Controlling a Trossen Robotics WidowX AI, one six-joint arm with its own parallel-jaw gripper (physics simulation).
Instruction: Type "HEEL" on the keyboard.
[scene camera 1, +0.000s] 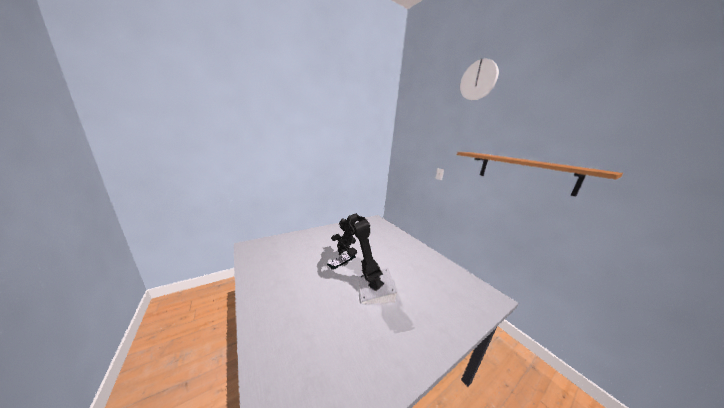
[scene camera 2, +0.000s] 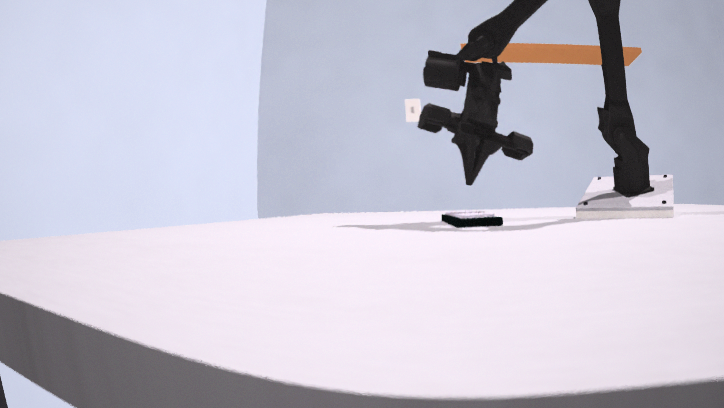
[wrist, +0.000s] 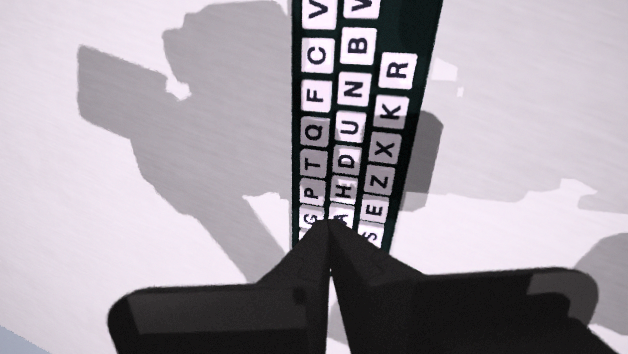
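Seen in the pictures: gripper, fingertip midpoint: (scene camera 1: 339, 254) (scene camera 2: 469, 184) (wrist: 326, 228); arm's base, link origin: (scene camera 1: 376, 284) (scene camera 2: 633, 189).
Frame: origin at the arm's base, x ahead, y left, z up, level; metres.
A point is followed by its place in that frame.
A dark green keyboard (scene camera 1: 331, 266) {x 0.302, y 0.098, z -0.036 m} (scene camera 2: 472, 220) {x 0.323, y 0.105, z -0.037 m} (wrist: 417, 30) {x 0.306, y -0.056, z -0.035 m} with white letter keys lies flat on the table. In the wrist view the H key (wrist: 343, 189) {x 0.321, y 0.027, z -0.030 m} is in the middle row, just beyond the fingertips and partly shaded. The E key (wrist: 374, 209) {x 0.301, y 0.035, z -0.030 m} is in the right-hand row, to the right of the fingertips. The L key does not show in the wrist view; the near end of the keyboard is hidden by the fingers. My gripper (scene camera 2: 469, 183) {x 0.323, y 0.025, z 0.012 m} (wrist: 326, 228) {x 0.323, y 0.025, z 0.012 m} is shut and empty. Its tips are above the keyboard, apart from the keys, and overlap the A key (wrist: 342, 216) {x 0.318, y 0.045, z -0.030 m} in the wrist view.
The grey-white table (scene camera 1: 283, 344) {x 0.005, y 0.496, z -0.046 m} (scene camera 2: 303, 304) {x 0.412, y 0.531, z -0.046 m} bears the keyboard and the arm's pale base plate (scene camera 1: 377, 299) {x -0.065, y 0.049, z -0.020 m} (scene camera 2: 625, 211) {x 0.052, y 0.067, z -0.035 m}. An orange wall shelf (scene camera 1: 537, 163) (scene camera 2: 552, 54) and a round clock (scene camera 1: 473, 88) are on the wall behind. The arm's shadow falls across the keyboard.
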